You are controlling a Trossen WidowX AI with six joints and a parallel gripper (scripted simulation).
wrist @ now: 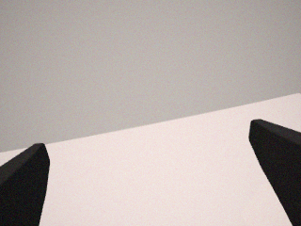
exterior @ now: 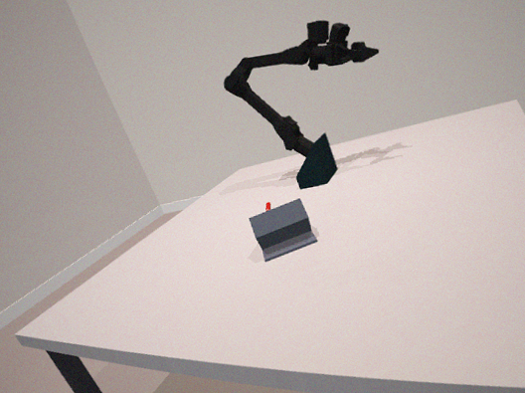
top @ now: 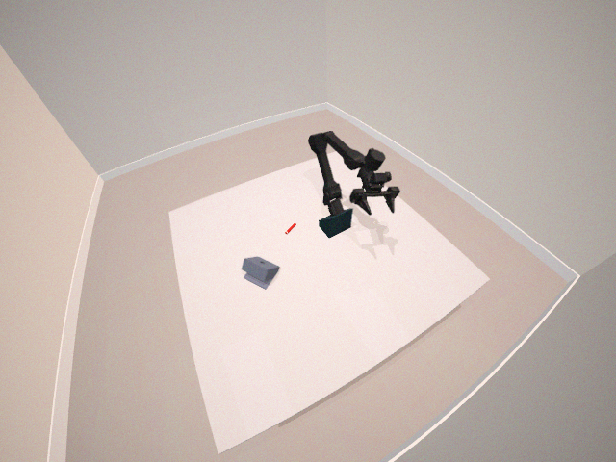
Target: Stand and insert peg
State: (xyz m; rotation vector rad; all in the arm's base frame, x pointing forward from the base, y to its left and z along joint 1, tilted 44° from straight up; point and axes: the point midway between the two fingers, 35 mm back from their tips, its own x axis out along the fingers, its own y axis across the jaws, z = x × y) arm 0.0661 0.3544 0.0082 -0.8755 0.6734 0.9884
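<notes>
Now: gripper tip 170 mm short of the red peg, 420 mm to the left of it and 340 mm above it. From my gripper tip the other things lie so: grey sloped panel (410 mm ahead, 280 mm to the right, 310 mm below).
</notes>
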